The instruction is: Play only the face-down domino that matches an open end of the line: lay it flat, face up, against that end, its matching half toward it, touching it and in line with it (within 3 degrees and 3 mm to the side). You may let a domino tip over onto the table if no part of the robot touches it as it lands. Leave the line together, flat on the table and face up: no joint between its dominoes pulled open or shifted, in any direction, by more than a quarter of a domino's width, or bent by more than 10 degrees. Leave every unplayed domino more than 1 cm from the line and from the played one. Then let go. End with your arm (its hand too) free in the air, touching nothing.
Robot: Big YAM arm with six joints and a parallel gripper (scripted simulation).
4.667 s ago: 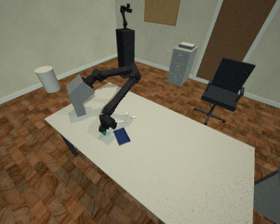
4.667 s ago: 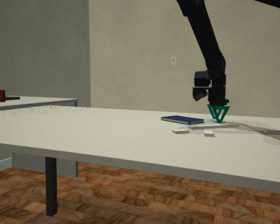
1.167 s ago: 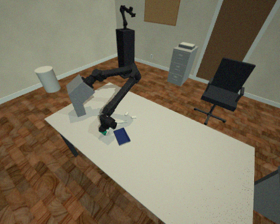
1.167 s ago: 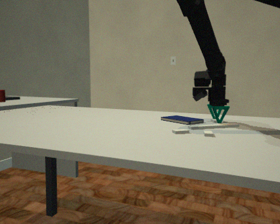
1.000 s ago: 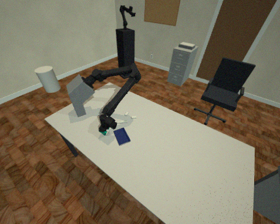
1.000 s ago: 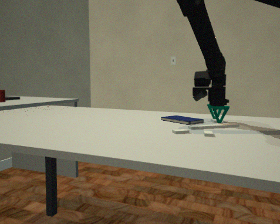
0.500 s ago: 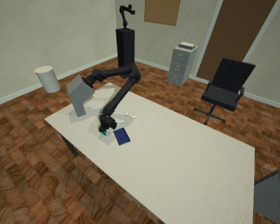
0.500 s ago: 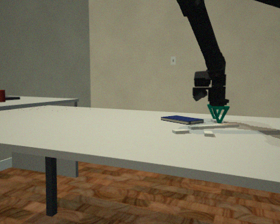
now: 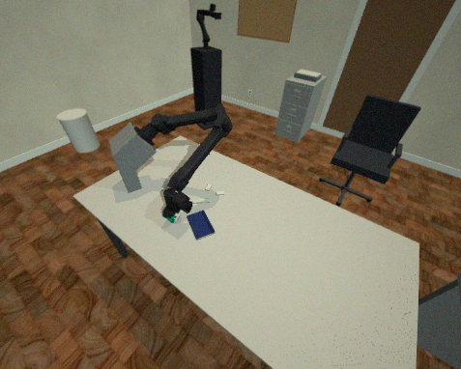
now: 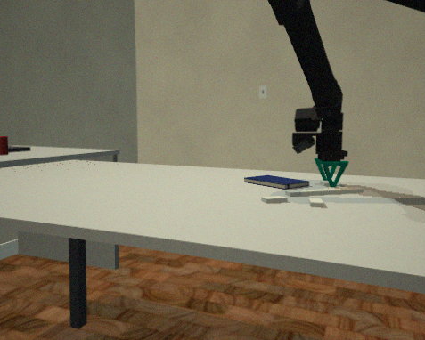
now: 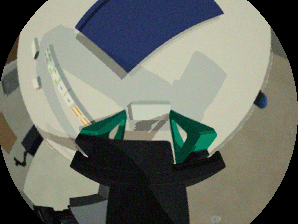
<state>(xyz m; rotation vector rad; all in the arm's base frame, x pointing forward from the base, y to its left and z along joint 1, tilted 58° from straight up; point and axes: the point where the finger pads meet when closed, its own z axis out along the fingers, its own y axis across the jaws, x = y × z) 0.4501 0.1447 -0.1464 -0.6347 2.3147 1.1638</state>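
Now: the white domino 1 cm ahead of my hand. The rest, counted from my hand: book: 12 cm ahead, 9 cm to the left.
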